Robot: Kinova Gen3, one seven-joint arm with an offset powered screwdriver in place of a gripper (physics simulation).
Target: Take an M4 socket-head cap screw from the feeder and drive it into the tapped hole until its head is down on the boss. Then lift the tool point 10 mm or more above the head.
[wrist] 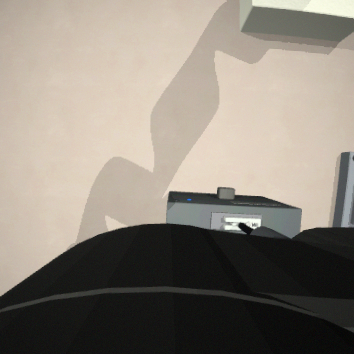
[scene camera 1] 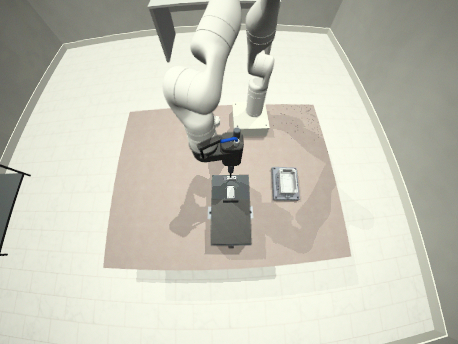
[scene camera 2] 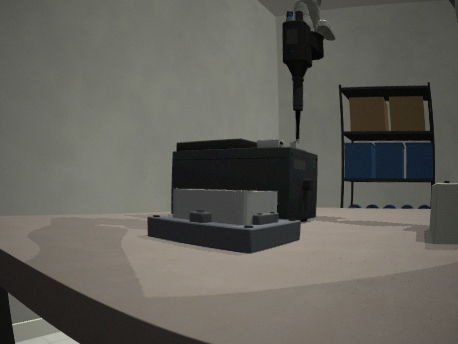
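Observation:
My screwdriver [scene camera 1: 230, 175] [scene camera 2: 297, 138] [wrist: 245, 228] points straight down, its bit tip at the light pick-up block on the end of the dark feeder [scene camera 1: 230, 227] [scene camera 2: 225, 172] [wrist: 187, 214] nearest the robot base. The tip looks to be at or just above that block; a gap is too small to tell. No screw can be made out on the bit. A light grey open housing [scene camera 1: 288, 182] [scene camera 2: 210, 204] sits on a dark grey fixture plate [scene camera 1: 276, 196] [scene camera 2: 200, 237] [wrist: 344, 200] beside the feeder. The boss and tapped hole cannot be made out.
A small light plate [scene camera 1: 230, 192] lies on the feeder top. The pale robot base [scene camera 1: 250, 129] [scene camera 2: 445, 215] [wrist: 300, 24] stands behind the feeder. A shelf rack [scene camera 2: 387, 135] with brown and blue boxes stands in the background. The black tool body fills the lower wrist view.

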